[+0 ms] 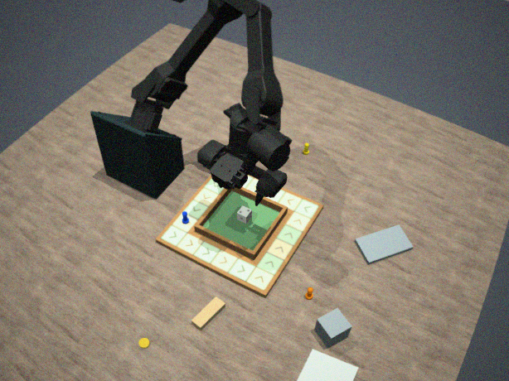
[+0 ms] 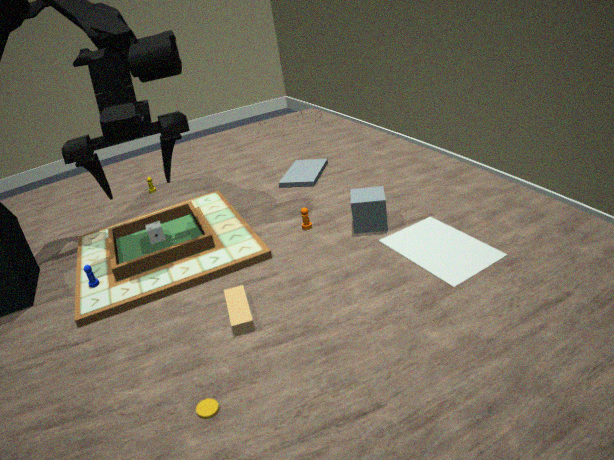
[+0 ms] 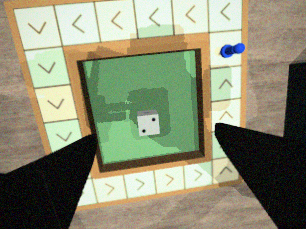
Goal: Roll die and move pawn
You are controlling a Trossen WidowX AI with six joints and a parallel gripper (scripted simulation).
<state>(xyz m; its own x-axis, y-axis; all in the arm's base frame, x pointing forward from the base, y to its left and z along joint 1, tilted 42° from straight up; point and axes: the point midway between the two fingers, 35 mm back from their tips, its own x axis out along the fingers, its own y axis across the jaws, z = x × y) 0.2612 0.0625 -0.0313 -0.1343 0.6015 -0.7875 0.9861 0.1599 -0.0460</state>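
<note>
My gripper tip is 10 cm past the blue pawn, 8 cm above it and 7 cm to the left of it. Round my gripper tip: die: 8 cm below, 2 cm to the left; then dice tray: 10 cm below; then orange pawn: 23 cm ahead, 9 cm below, 6 cm to the right.
</note>
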